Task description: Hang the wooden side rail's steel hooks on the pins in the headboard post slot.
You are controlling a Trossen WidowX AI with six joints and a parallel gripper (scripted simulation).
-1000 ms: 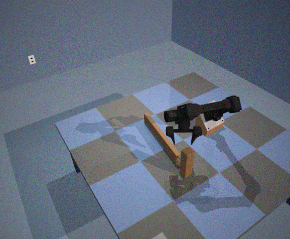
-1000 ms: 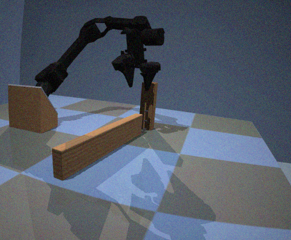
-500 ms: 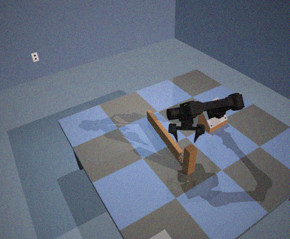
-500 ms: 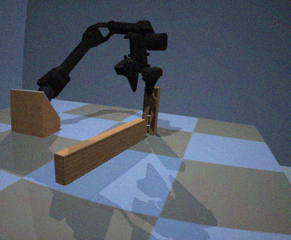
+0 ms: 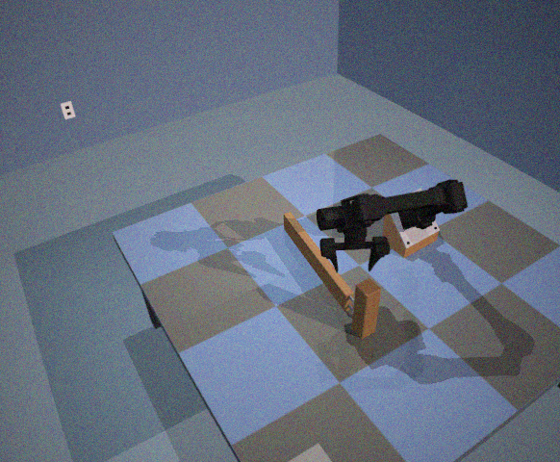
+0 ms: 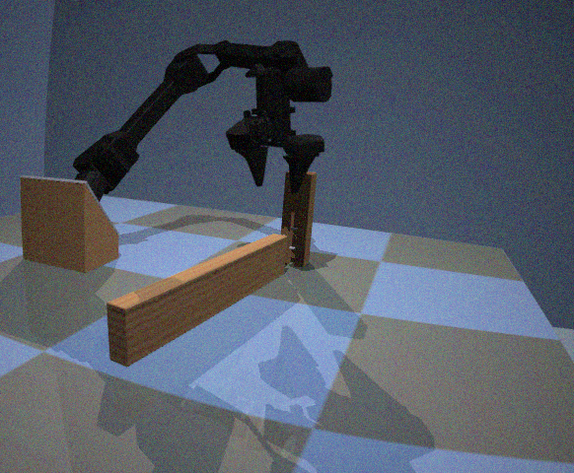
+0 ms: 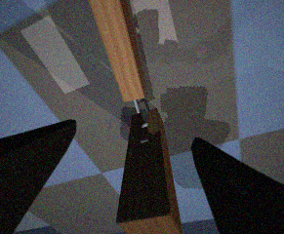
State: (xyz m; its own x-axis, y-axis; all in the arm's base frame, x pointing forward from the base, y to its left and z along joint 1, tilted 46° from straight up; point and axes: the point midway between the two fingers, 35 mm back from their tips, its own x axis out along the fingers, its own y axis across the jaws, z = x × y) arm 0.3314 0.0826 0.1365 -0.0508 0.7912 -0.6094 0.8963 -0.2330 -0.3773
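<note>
Right now my gripper tip is 90 mm to the right of the headboard post, 70 mm above it and 10 mm short of it.
</note>
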